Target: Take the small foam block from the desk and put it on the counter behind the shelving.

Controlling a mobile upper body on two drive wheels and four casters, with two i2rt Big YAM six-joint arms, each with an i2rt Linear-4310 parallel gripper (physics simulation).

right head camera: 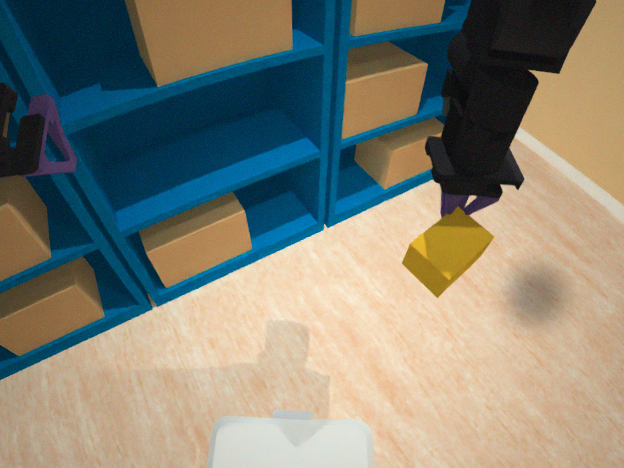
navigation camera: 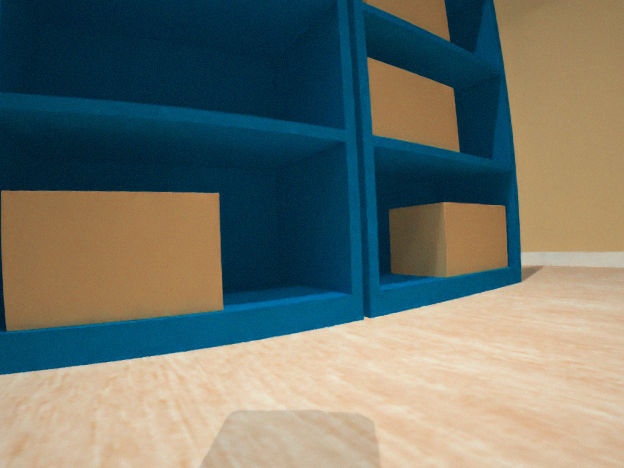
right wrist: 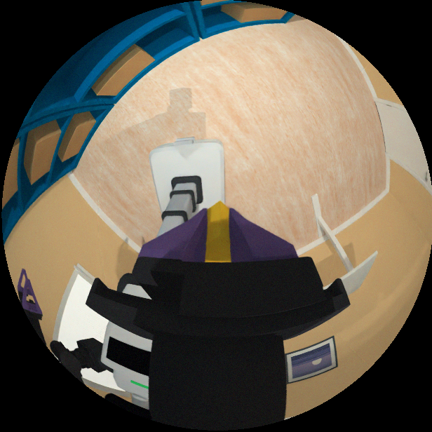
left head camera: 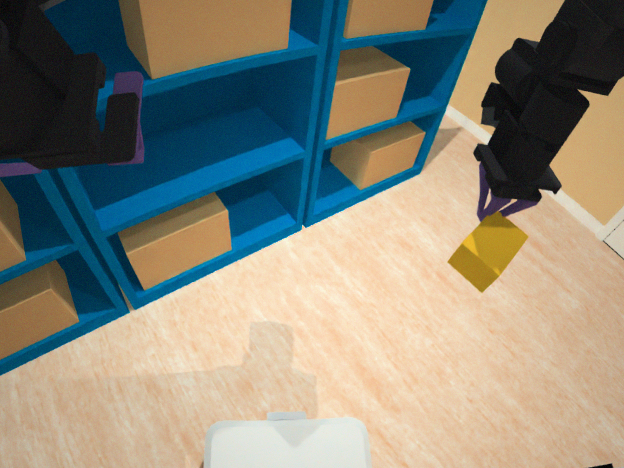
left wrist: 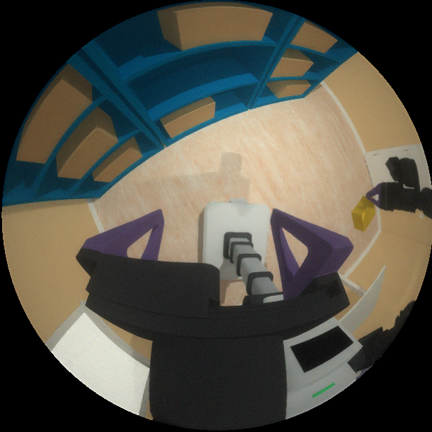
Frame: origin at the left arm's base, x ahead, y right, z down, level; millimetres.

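Where they show: left gripper, between the fingertips: [right head camera: 36,170] [left head camera: 90,160]; right gripper, between the fingertips: [right head camera: 450,217] [left head camera: 485,218].
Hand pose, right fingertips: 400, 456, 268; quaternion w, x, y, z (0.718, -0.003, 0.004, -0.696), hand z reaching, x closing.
Observation:
Each offset is from my right fingertips to the top centre of the thing, as dx, dy, dz. "pt": to the spot under its first point.
The yellow foam block @[-52, -14, -24] [left head camera: 488,249] [right head camera: 448,246] [left wrist: 363,214] [right wrist: 218,237] is in the air, between the fingertips of my right gripper [left head camera: 492,215] [right head camera: 456,210] [left wrist: 367,195] [right wrist: 217,214], which is shut on it. My left gripper [left wrist: 216,214] is open and empty; it also shows at the upper left of the left head camera [left head camera: 80,162]. The blue shelving [left head camera: 313,115] [right head camera: 326,125] [left wrist: 111,79] [navigation camera: 355,151] stands ahead, at the upper left of the right wrist view [right wrist: 195,20]. A counter behind it does not show. A light desk [right wrist: 361,274] is at the right wrist view's lower right.
Cardboard boxes @[pt +601, -657, +849] [left head camera: 178,241] [right head camera: 199,239] [navigation camera: 113,256] sit on several shelves. A tan wall with a white baseboard [left head camera: 569,201] [navigation camera: 579,258] stands right of the shelving. A white door [right wrist: 405,130] is at the right wrist view's right edge. My white base [left head camera: 287,443] [right head camera: 292,443] is at the bottom.

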